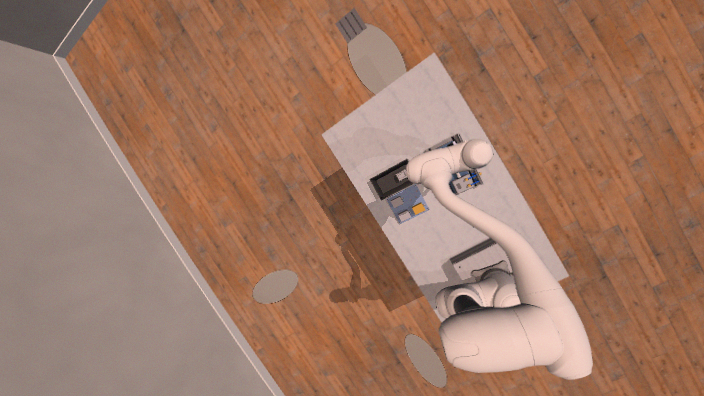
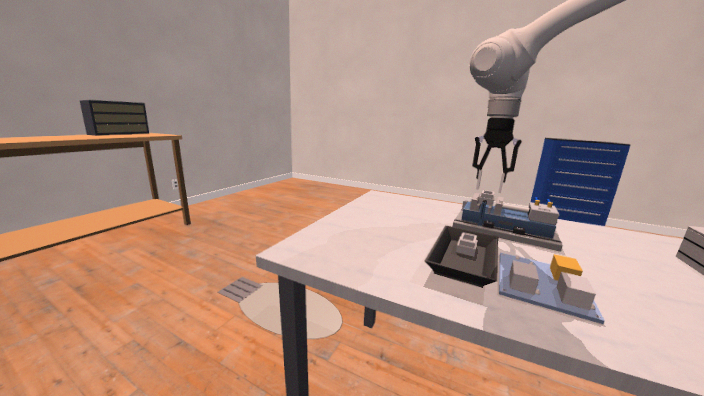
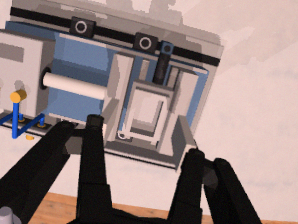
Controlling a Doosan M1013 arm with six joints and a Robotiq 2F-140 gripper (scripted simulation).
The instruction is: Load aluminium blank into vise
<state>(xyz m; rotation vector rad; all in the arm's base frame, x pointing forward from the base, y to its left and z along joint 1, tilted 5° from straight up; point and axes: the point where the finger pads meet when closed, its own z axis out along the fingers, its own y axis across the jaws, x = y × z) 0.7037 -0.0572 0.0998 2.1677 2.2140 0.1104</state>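
The fixed jaw lies 7 cm below my hand and 3 cm ahead of it. Round my hand: moving jaw 7 cm below, 4 cm behind; dark work stop rod 6 cm below, 5 cm to the left; piston rod 9 cm behind, 7 cm below.
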